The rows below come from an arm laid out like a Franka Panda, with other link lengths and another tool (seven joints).
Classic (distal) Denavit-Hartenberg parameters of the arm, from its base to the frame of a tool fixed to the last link. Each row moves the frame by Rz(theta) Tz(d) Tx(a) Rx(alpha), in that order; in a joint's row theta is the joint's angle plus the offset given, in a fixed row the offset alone. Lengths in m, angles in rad.
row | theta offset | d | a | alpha
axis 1 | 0.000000 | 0.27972 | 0.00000 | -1.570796
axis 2 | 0.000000 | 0.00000 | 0.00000 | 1.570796
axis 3 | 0.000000 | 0.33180 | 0.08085 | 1.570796
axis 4 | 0.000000 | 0.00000 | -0.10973 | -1.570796
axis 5 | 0.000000 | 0.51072 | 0.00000 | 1.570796
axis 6 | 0.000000 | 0.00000 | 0.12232 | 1.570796
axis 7 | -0.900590 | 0.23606 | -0.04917 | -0.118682
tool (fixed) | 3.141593 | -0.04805 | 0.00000 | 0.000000
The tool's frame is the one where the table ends.
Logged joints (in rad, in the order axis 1, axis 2, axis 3, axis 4, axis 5, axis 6, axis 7), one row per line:
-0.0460 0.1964 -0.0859 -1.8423 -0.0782 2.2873 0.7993
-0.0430 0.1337 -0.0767 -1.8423 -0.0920 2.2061 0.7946
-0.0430 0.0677 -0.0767 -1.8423 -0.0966 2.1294 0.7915
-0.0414 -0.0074 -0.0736 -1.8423 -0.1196 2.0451 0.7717
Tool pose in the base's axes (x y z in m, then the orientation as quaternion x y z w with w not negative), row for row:
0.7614 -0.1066 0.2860 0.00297 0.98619 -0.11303 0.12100
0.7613 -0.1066 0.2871 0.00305 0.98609 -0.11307 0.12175
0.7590 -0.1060 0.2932 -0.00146 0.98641 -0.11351 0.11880
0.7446 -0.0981 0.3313 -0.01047 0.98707 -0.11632 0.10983
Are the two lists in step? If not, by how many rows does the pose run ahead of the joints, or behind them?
The pose runs 2 rows behind the joints: the pose in row i belongs to the joints in row i - 2.
